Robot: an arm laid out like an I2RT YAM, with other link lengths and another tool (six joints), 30 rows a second.
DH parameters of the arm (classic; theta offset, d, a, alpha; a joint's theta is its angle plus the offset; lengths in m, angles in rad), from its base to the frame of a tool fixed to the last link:
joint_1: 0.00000 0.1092 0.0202 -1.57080
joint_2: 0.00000 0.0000 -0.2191 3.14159
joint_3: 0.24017 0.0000 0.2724 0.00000
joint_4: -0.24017 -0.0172 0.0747 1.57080
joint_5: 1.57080 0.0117 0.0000 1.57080
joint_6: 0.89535 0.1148 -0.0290 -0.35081
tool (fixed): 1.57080 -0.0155 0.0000 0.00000
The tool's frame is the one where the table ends.
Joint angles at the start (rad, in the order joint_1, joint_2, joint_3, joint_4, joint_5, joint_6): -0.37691 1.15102 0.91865 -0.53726 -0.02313 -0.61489
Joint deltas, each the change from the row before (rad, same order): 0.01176 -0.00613 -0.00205 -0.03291 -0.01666 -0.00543; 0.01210 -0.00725 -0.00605 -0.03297 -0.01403 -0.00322; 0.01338 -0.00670 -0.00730 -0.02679 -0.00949 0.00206; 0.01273 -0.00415 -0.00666 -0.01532 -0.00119 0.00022; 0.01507 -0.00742 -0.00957 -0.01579 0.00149 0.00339; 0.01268 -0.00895 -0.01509 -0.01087 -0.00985 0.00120; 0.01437 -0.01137 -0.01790 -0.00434 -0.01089 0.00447; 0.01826 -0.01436 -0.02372 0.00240 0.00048 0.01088; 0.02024 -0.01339 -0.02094 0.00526 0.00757 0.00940; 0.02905 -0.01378 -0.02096 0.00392 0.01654 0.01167; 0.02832 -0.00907 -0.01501 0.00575 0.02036 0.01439; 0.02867 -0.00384 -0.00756 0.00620 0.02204 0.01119
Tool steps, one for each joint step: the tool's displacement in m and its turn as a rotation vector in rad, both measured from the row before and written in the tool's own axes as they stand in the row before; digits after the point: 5 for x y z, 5 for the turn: 0.00760 0.00370 0.00055 -0.01067 0.03481 -0.01756; 0.00847 0.00316 0.00153 -0.00843 0.03698 -0.01429; 0.00766 0.00316 0.00190 -0.00738 0.03185 -0.00943; 0.00544 0.00259 0.00205 -0.00099 0.02028 -0.00922; 0.00620 0.00277 0.00215 -0.00008 0.02014 -0.00759; 0.00684 0.00283 0.00296 -0.00884 0.02183 -0.01130; 0.00653 0.00344 0.00289 -0.01259 0.01671 -0.01104; 0.00661 0.00311 0.00386 -0.00623 0.01081 -0.00555; 0.00559 0.00324 0.00335 -0.00083 0.00475 -0.00731; 0.00651 0.00453 0.00373 0.00459 0.00483 -0.01044; 0.00470 0.00441 0.00296 0.00639 0.00012 -0.00654; 0.00320 0.00496 0.00194 0.00792 -0.00337 -0.00977
